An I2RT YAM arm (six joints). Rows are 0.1 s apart.
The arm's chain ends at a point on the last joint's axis. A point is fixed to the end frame.
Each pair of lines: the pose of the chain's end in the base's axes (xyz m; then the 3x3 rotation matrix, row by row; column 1 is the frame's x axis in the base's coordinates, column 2 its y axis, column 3 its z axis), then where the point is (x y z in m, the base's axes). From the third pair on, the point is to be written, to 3 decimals.
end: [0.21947, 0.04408, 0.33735], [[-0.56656, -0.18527, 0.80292], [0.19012, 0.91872, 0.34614], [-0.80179, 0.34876, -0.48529]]
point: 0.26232 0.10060 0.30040
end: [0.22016, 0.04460, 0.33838], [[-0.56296, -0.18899, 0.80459], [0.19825, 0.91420, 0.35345], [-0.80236, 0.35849, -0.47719]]
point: 0.26307 0.10164 0.30230
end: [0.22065, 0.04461, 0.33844], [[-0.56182, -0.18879, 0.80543], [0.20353, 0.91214, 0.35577], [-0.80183, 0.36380, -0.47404]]
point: 0.264 0.102 0.303
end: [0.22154, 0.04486, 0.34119], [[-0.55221, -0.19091, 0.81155], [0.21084, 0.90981, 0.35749], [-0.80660, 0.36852, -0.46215]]
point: 0.265 0.102 0.306
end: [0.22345, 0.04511, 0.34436], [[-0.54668, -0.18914, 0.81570], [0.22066, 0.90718, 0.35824], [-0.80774, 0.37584, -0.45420]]
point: 0.267 0.103 0.310
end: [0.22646, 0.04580, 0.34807], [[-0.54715, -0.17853, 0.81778], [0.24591, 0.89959, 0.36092], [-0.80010, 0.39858, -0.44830]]
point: 0.271 0.104 0.315
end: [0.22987, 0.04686, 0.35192], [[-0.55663, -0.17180, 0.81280], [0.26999, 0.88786, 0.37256], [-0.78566, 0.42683, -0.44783]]
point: 0.274 0.106 0.320
